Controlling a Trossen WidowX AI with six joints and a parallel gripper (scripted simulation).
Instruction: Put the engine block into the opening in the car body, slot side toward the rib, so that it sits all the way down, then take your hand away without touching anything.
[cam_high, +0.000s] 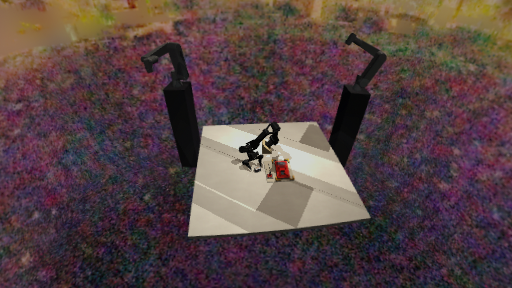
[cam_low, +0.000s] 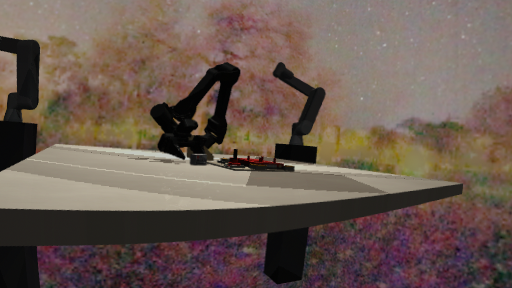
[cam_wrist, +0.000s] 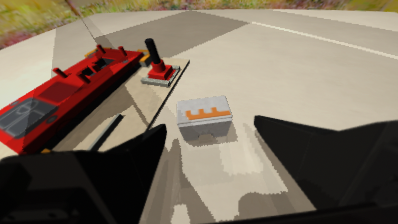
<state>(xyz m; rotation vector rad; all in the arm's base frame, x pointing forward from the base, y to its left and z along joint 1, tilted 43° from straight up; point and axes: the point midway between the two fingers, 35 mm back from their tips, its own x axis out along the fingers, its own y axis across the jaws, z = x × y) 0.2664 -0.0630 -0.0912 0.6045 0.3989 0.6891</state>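
Now: the grey engine block 1 cm to the left of my gripper tip and 1 cm below it.
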